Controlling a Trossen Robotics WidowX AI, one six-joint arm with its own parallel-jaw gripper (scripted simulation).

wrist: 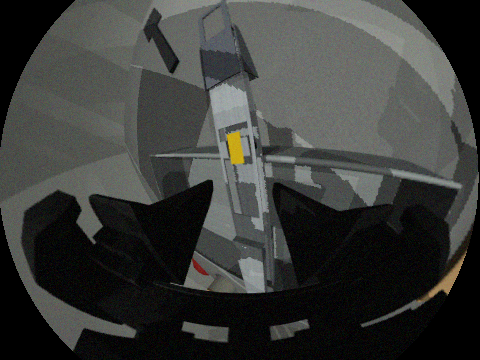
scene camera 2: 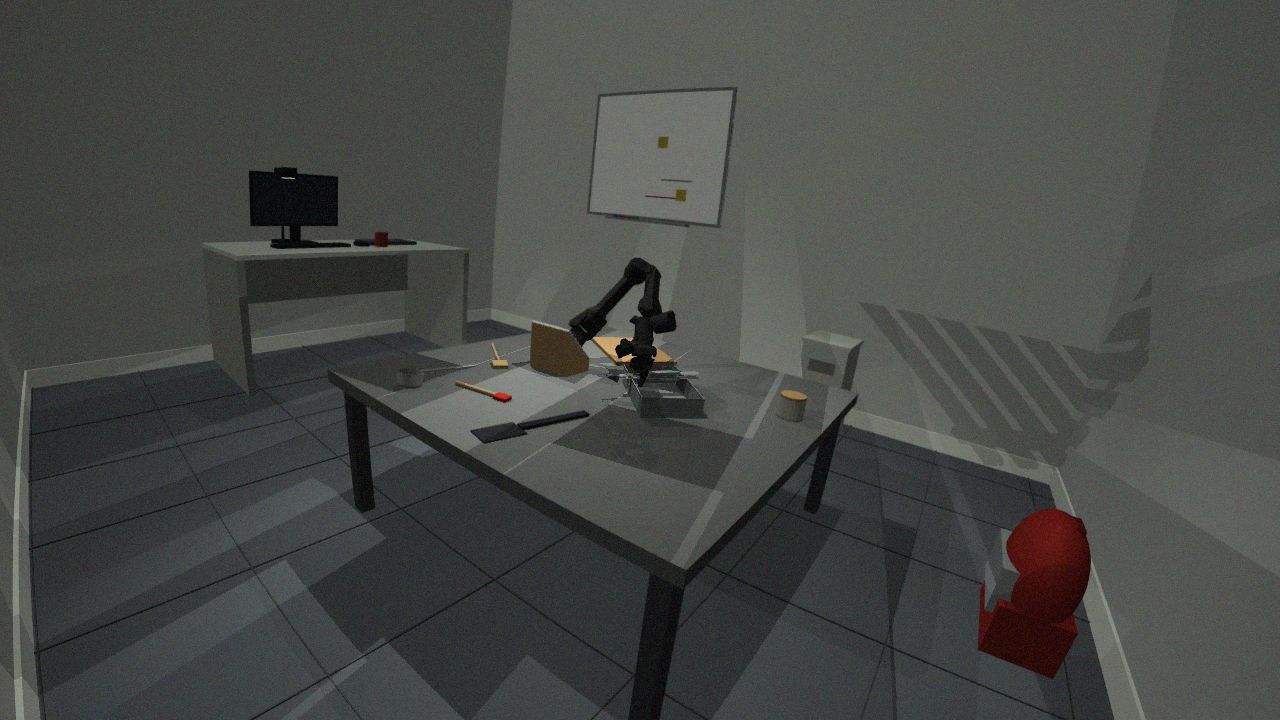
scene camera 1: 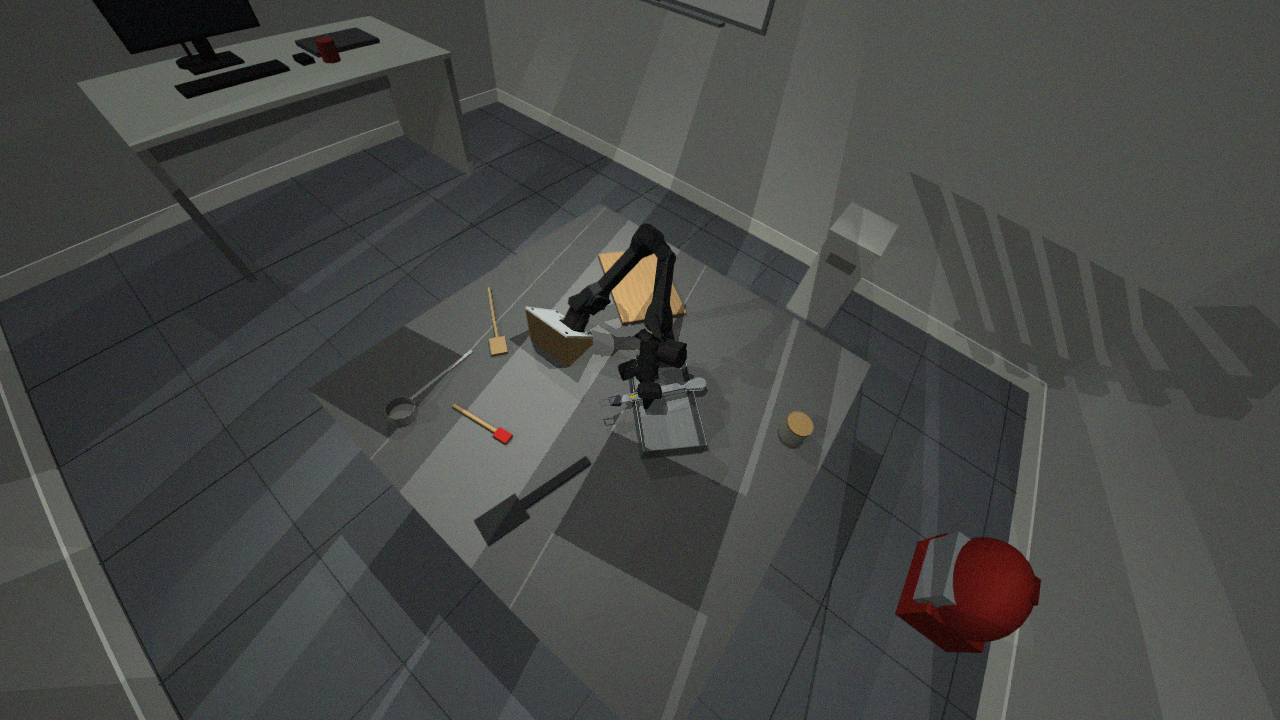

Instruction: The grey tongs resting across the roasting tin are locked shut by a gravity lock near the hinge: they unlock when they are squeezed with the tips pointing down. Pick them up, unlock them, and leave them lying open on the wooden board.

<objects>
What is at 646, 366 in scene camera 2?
The gripper.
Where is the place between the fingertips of the gripper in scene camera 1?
644, 403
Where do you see a wooden board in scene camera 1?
632, 296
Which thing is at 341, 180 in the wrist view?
A roasting tin.
</objects>
